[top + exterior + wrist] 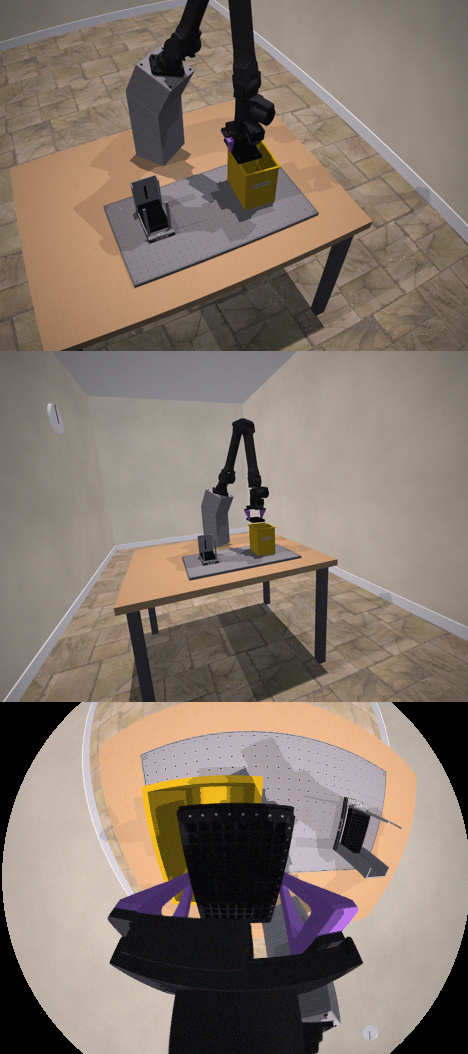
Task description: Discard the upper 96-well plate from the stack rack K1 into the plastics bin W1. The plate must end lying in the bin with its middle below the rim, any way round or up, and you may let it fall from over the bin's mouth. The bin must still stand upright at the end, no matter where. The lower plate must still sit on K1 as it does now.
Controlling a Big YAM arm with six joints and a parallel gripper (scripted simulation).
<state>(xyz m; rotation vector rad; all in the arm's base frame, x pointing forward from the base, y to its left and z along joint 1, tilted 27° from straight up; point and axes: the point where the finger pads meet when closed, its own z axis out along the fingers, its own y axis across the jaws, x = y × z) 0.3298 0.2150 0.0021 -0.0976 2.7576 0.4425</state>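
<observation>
My gripper is now 40 mm to the right of the yellow plastics bin W1 and 140 mm above it.
</observation>
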